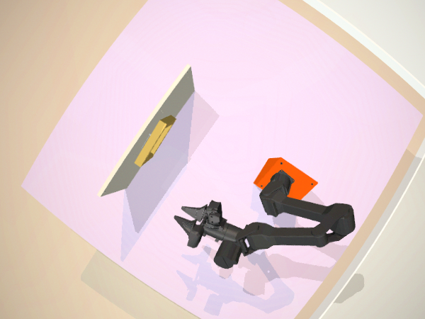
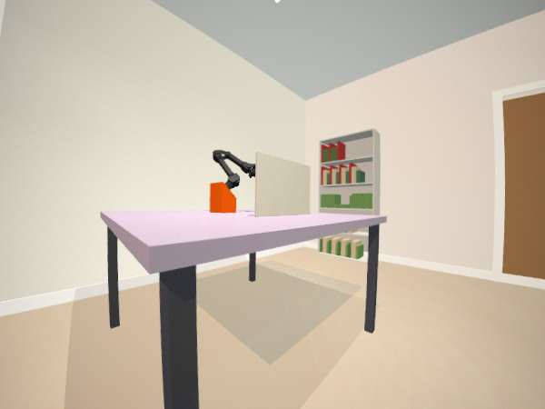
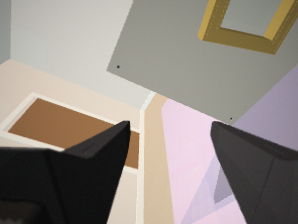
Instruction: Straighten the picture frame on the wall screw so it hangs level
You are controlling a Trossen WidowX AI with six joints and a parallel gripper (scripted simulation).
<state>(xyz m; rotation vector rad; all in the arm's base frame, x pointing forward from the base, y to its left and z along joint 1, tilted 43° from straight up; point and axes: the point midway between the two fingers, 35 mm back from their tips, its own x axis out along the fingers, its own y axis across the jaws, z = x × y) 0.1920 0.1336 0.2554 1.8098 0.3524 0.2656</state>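
Now: the picture frame 21 cm ahead of my gripper tip, 13 cm to the right of it and 9 cm below it. Also, from my gripper tip: wall panel 22 cm ahead, 13 cm to the right, 10 cm below.
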